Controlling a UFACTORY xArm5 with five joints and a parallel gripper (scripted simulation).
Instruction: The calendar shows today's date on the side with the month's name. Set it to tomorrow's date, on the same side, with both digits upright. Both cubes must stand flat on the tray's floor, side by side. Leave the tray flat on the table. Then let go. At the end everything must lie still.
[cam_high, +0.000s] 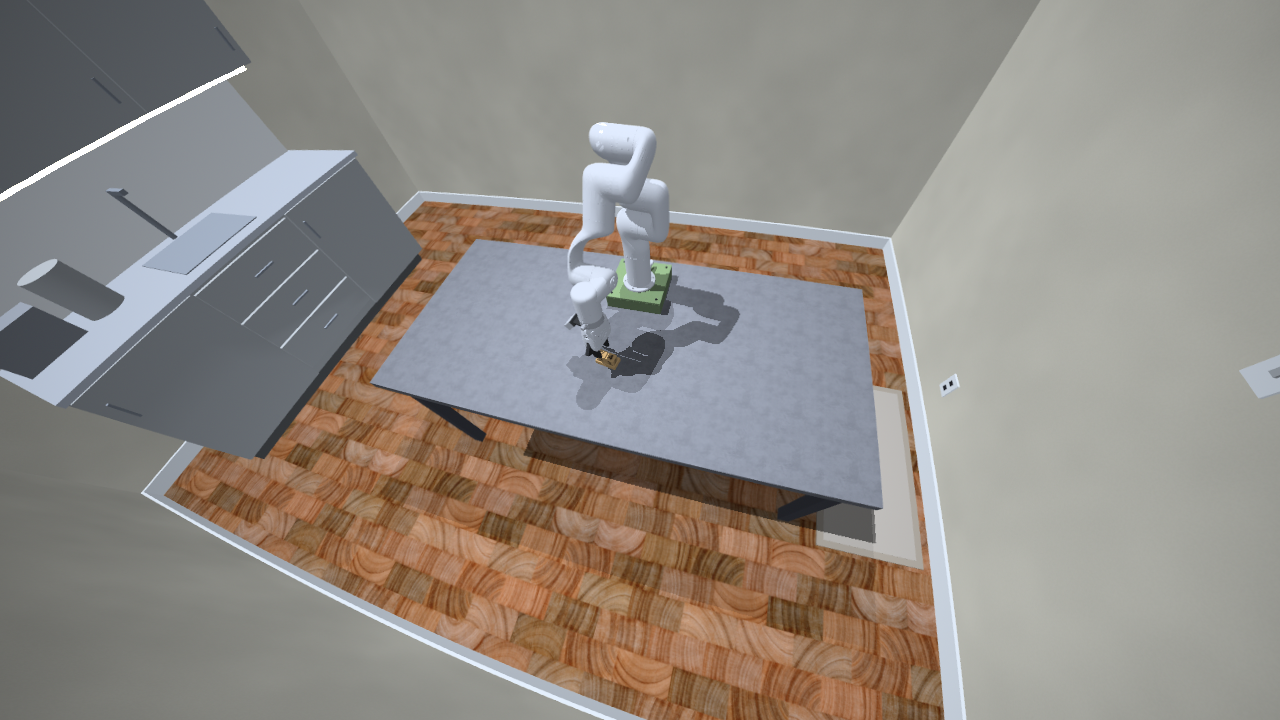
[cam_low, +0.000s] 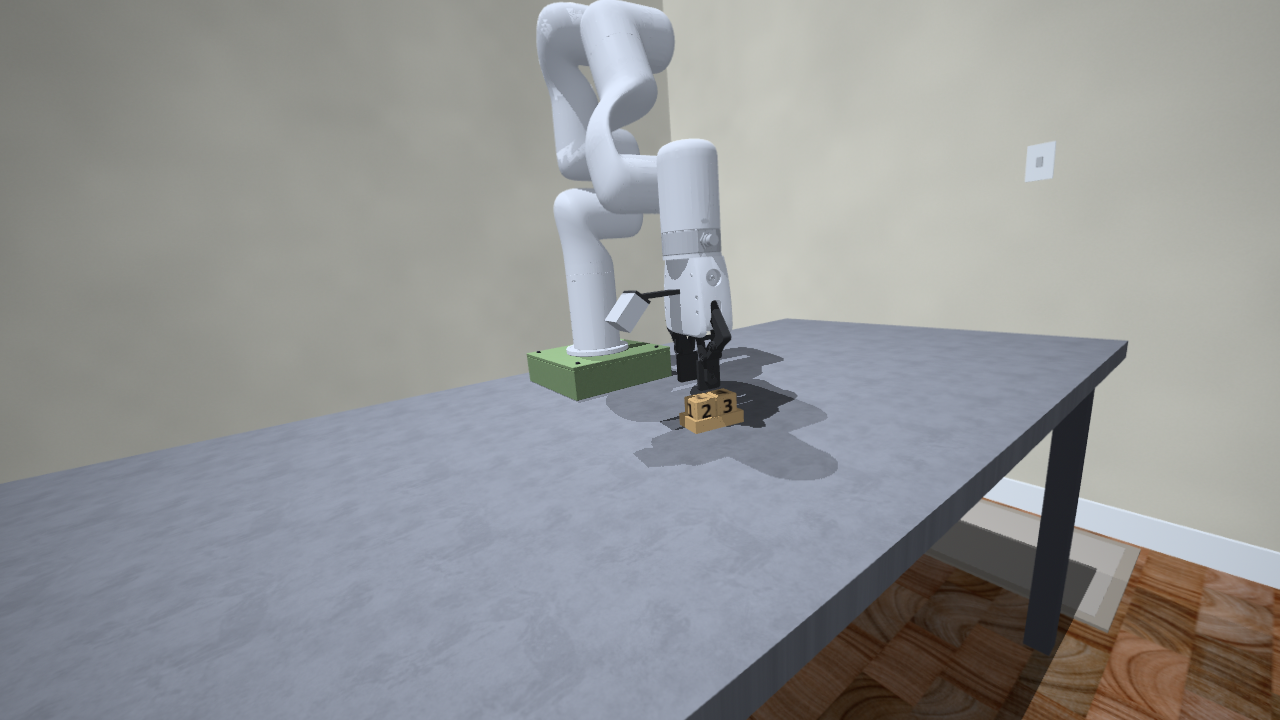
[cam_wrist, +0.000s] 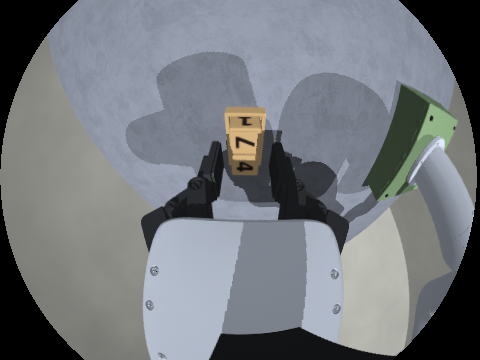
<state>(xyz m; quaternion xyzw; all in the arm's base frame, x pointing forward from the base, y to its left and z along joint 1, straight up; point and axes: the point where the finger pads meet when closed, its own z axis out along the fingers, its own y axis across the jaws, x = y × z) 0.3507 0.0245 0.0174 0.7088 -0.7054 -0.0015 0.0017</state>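
Now: the wooden calendar tray 70 mm below my hand and 20 mm to the left of it.
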